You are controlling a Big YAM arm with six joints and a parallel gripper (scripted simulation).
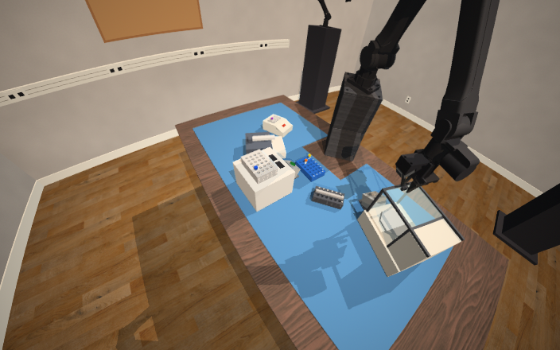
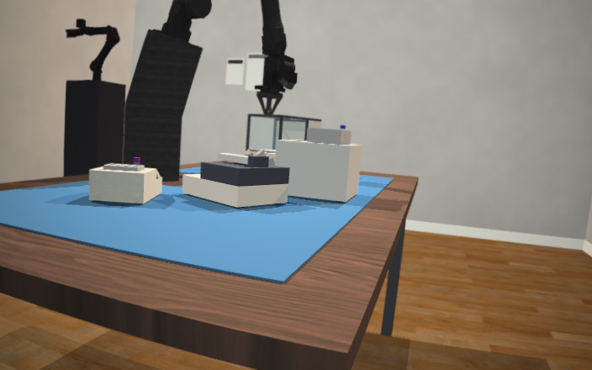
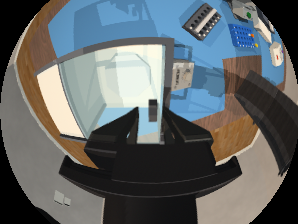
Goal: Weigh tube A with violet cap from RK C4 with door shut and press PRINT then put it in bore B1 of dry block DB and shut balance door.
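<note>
The balance door lies 20 mm to the left of my hand, 10 mm below it and 10 mm ahead of it. Round my hand: blue rack RK (380 mm to the right, 210 mm below, 40 mm ahead); then round white print key (150 mm below, 80 mm to the right, 40 mm behind); then dark magnet block (210 mm to the right, 200 mm below, 100 mm ahead).
</note>
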